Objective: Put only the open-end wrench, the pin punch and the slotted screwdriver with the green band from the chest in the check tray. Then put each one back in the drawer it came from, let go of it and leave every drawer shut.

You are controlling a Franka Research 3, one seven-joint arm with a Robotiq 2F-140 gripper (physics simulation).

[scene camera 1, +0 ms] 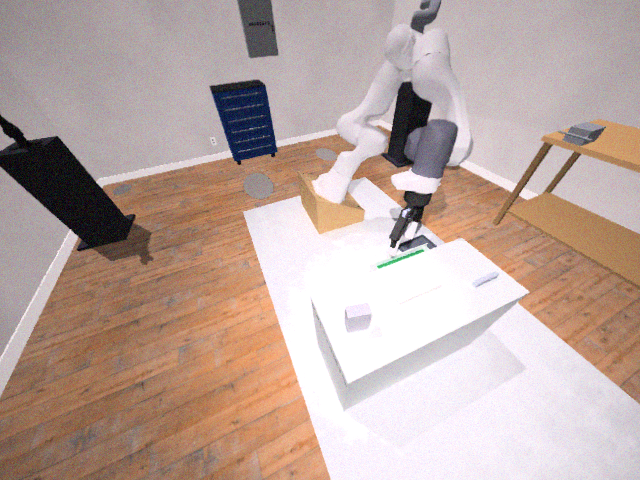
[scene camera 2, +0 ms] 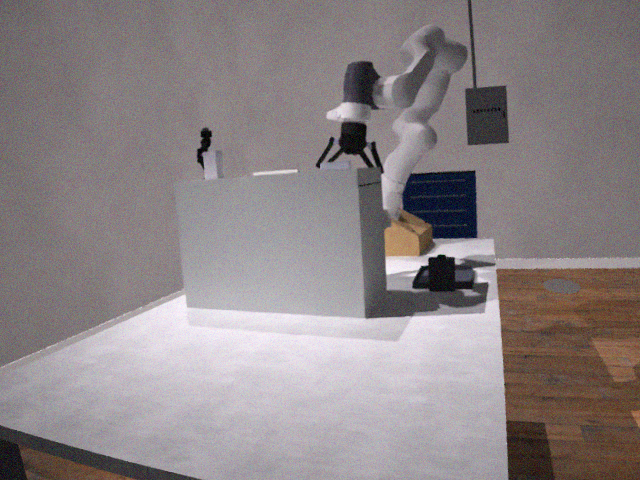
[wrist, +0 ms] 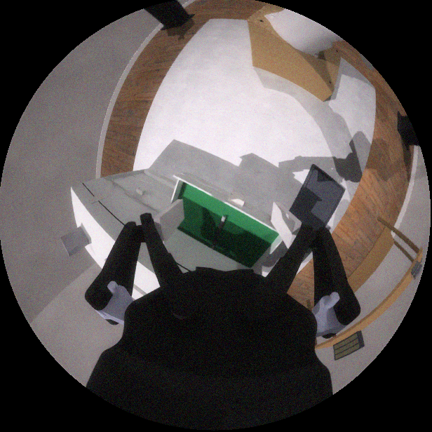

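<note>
The chest [scene camera 1: 413,356] [scene camera 2: 273,248] stands on the white surface. One drawer [scene camera 1: 400,259] [wrist: 197,205] with a green lining is open. A thin dark tool [wrist: 219,232] with a light end lies in it; I cannot tell which tool it is. My gripper [scene camera 1: 402,240] [scene camera 2: 349,166] [wrist: 227,209] is open and empty, its fingers spread to either side above the open drawer. The dark check tray [scene camera 1: 417,241] [scene camera 2: 467,279] [wrist: 327,192] lies beside the chest, partly in shadow. No tool can be made out in it. The other named tools cannot be made out.
A pale box [scene camera 1: 357,316] [scene camera 2: 212,164], a flat strip [scene camera 2: 275,172] and a lilac bar [scene camera 1: 484,279] [scene camera 2: 334,165] are on the chest. A black block [scene camera 2: 442,273] stands before the tray in scene camera 2. The arm's wooden base [scene camera 1: 330,214] [scene camera 2: 405,240] [wrist: 290,60] is behind.
</note>
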